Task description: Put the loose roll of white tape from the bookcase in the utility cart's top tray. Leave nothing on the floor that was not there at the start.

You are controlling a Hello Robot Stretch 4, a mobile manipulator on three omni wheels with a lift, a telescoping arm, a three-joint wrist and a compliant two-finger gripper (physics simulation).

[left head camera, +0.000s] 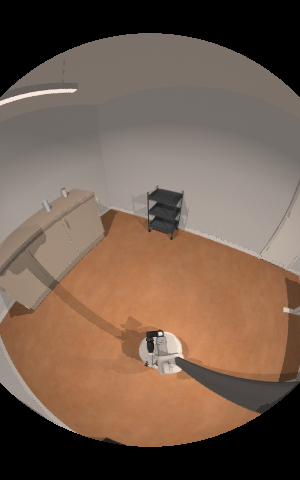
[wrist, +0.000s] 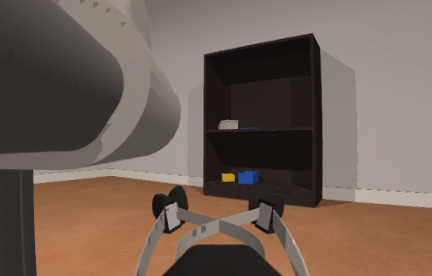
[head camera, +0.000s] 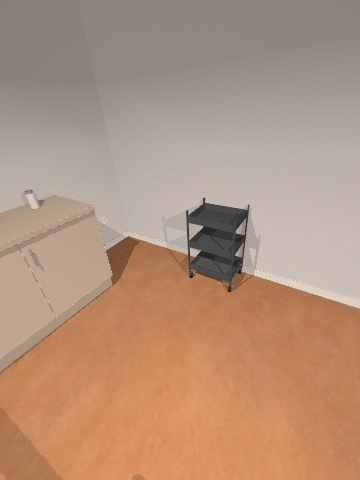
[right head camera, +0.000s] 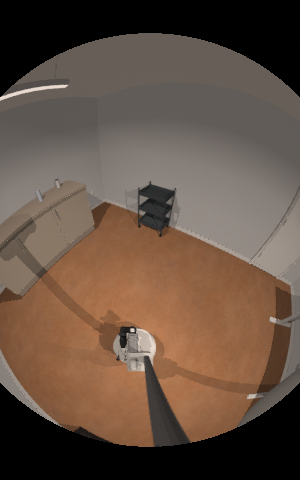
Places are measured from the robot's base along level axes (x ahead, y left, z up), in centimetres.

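Pixels of known places: gripper, fingertip midpoint: (left head camera: 151,366) (wrist: 217,201) (right head camera: 122,361).
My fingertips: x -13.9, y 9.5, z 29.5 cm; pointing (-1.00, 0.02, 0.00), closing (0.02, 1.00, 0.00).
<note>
Behind a point stands the place of what it marks.
A dark bookcase (wrist: 317,125) {y 75.5, x -142.0, z 46.9 cm} stands against the wall in the wrist view. A small whitish object (wrist: 229,124) {y 23.7, x -177.7, z 49.9 cm} sits at the left of its middle shelf; it is too small to tell whether it is the roll of white tape. The dark grey utility cart has three trays and stands by the far wall; its top tray (head camera: 217,214) {y -34.7, x 198.4, z 63.6 cm} (left head camera: 165,196) {y -34.2, x 191.8, z 63.6 cm} (right head camera: 156,192) {y -33.7, x 193.3, z 63.6 cm} shows no object in it. My gripper (wrist: 217,201) {y 9.5, x -13.9, z 29.5 cm} is open, its two fingers wide apart with nothing between them, well away from the bookcase.
A flat blue thing (wrist: 250,128) {y 36.7, x -161.4, z 46.0 cm} lies beside the whitish object. A yellow block (wrist: 228,177) {y 23.2, x -181.0, z 10.3 cm} and a blue box (wrist: 248,177) {y 36.2, x -167.3, z 12.0 cm} are on the bookcase's bottom shelf. A beige cabinet (head camera: 75,255) {y 88.0, x 157.0, z 54.6 cm} (left head camera: 82,220) {y 89.9, x 154.3, z 57.0 cm} (right head camera: 75,215) {y 88.4, x 156.3, z 48.9 cm} stands left of the cart, with a white can (head camera: 32,200) {y 118.0, x 178.1, z 95.9 cm} on top.
</note>
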